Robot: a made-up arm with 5 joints.
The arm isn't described. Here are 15 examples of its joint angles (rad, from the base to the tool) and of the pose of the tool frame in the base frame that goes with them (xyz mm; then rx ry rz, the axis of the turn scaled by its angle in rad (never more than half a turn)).
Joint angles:
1: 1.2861 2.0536 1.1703 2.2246 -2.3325
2: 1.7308 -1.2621 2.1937 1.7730 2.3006
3: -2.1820 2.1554 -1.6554 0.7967 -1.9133
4: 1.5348 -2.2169 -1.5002 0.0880 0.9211
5: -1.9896 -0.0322 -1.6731 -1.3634 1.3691
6: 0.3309 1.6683 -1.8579 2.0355 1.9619
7: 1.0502 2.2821 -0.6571 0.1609 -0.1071
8: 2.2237 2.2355 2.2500 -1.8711 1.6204
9: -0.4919 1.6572 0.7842 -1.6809 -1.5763
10: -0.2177 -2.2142 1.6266 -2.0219 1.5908
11: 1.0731 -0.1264 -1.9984 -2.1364 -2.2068
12: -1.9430 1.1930 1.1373 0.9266 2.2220
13: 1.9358 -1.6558 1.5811 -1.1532 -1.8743
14: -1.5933 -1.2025 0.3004 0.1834 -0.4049
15: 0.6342 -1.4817 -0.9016 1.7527 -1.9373
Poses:
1: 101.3 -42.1 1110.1 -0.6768 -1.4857 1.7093
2: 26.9 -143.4 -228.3 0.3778 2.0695 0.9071
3: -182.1 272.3 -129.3 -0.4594 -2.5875 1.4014
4: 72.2 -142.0 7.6 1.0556 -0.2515 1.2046
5: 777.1 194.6 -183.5 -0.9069 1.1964 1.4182
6: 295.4 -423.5 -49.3 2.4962 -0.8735 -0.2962
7: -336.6 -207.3 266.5 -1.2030 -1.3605 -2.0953
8: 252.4 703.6 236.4 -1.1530 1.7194 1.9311
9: 212.9 -80.2 -282.0 2.8325 -0.2547 -0.0430
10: -199.2 -793.0 77.4 0.1712 -0.0697 0.1865
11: 635.9 122.9 7.0 -1.7432 1.2113 1.9128
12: -6.3 70.8 -873.7 1.3605 -0.4018 -0.8385
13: 41.5 358.5 571.1 0.0472 -1.3577 2.1732
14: 332.6 -70.2 -350.8 0.8009 -0.4685 1.1712
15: -213.4 -306.4 485.9 -1.2347 0.1943 -0.4845
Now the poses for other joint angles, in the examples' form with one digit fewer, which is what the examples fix.
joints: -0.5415 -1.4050 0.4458 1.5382 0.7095
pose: -51 -317 382 -0.737 -1.608 1.532
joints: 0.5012 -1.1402 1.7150 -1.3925 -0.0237
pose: -163 -382 537 -0.287 1.505 -0.704
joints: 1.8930 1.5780 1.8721 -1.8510 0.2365
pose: 276 376 170 1.314 -1.591 -1.239
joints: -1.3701 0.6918 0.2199 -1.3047 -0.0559
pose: 13 353 -407 2.625 0.337 -0.871
